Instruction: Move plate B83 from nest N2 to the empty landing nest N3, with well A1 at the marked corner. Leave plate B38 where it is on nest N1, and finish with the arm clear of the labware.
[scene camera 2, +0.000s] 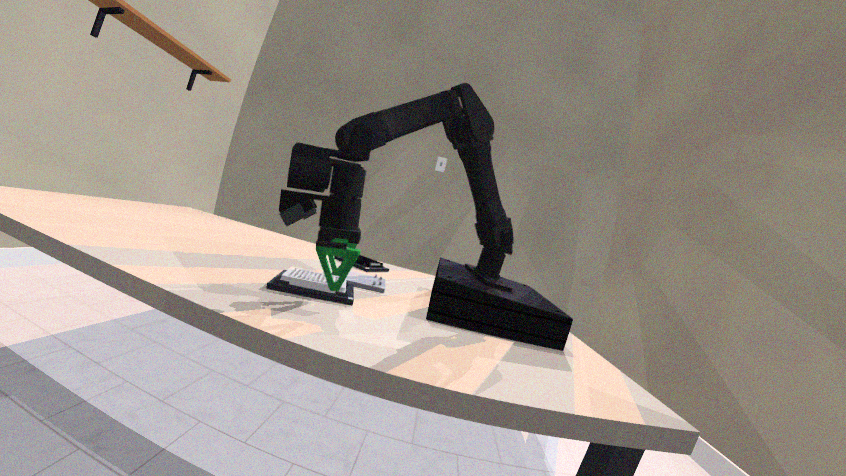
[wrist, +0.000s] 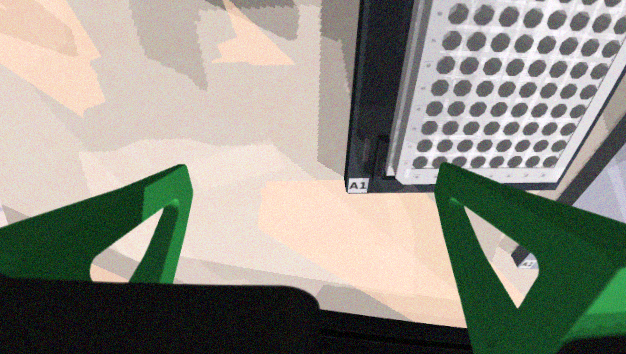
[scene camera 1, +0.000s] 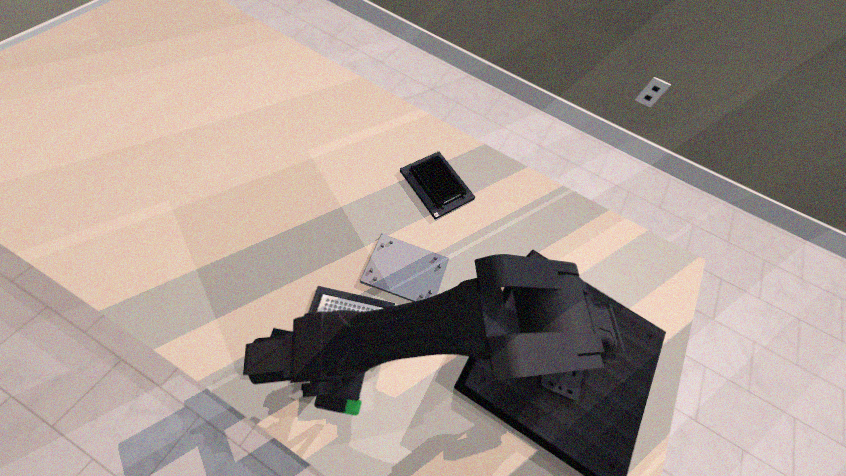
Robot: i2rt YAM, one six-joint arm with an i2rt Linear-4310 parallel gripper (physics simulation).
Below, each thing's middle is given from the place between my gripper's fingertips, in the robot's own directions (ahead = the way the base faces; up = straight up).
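Labels:
There's a grey nest with small pegs point(scene camera 1: 405, 270), and my hand is 22 cm to the left of it, 3 cm above it and 1 cm past it.

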